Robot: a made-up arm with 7 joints. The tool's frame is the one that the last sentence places.
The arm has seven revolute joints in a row. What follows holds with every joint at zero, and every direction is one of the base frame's. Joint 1 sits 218 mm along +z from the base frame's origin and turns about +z. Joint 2 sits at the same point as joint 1 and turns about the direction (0, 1, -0.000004). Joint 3 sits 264 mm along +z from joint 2 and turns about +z. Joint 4 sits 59 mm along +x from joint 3 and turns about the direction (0, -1, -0.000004). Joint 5 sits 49 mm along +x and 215 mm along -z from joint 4 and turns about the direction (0, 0.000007, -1). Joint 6 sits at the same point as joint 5 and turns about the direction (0, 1, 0.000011). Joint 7 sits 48 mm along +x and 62 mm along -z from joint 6 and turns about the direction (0, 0.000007, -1). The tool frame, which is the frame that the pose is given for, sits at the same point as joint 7; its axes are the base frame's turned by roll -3.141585, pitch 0 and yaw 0 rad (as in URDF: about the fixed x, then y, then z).
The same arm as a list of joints. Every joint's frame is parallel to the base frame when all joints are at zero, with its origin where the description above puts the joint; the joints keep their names.
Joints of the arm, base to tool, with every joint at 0 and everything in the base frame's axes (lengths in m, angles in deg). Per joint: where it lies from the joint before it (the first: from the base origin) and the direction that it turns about. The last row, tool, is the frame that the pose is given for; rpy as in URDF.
joint 1: axis +z xyz 0 0 0.218
joint 2: axis +y xyz 0 0 0
joint 3: axis +z xyz 0 0 0.264
joint 4: axis -y xyz 0.059 0 0
joint 5: axis -z xyz 0.049 0 -0.215
joint 6: axis +y xyz 0 0 0
joint 7: axis -z xyz 0.048 0 -0.062
tool: xyz 0 0 0 rpy -180 0 0

